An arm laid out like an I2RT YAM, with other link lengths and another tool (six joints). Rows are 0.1 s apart.
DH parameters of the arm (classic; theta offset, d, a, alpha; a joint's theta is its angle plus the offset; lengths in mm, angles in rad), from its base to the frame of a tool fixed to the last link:
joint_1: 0 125.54 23.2 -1.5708
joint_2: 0 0 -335.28 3.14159
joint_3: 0.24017 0 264.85 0
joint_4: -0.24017 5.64 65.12 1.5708
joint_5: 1.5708 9.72 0 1.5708
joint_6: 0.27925 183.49 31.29 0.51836
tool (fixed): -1.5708 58 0 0
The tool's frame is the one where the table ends.
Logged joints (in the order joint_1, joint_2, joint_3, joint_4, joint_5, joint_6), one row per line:
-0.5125 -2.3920 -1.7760 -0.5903 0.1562 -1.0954
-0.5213 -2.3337 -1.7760 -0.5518 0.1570 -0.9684
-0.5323 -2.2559 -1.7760 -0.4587 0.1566 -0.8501
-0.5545 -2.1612 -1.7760 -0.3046 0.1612 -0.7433
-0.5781 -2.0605 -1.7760 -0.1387 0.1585 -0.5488
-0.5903 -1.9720 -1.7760 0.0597 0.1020 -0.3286
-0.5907 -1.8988 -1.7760 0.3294 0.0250 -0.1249
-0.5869 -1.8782 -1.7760 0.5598 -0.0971 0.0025
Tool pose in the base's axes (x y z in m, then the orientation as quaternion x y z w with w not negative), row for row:
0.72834 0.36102 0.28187 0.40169 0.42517 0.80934 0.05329
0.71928 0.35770 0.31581 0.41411 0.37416 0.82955 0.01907
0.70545 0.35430 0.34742 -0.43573 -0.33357 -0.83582 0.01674
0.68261 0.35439 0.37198 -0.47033 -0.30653 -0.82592 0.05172
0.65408 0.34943 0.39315 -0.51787 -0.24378 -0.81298 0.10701
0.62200 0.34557 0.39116 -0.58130 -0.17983 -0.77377 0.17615
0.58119 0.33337 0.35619 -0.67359 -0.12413 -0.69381 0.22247
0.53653 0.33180 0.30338 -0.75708 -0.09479 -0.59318 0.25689
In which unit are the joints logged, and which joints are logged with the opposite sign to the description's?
The joints are logged in radians. Opposite sign: joint_1, joint_2, joint_3, joint_4.
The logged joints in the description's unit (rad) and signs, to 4 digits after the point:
0.5125 2.3920 1.7760 0.5903 0.1562 -1.0954
0.5213 2.3337 1.7760 0.5518 0.1570 -0.9684
0.5323 2.2559 1.7760 0.4587 0.1566 -0.8501
0.5545 2.1612 1.7760 0.3046 0.1612 -0.7433
0.5781 2.0605 1.7760 0.1387 0.1585 -0.5488
0.5903 1.9720 1.7760 -0.0597 0.1020 -0.3286
0.5907 1.8988 1.7760 -0.3294 0.0250 -0.1249
0.5869 1.8782 1.7760 -0.5598 -0.0971 0.0025

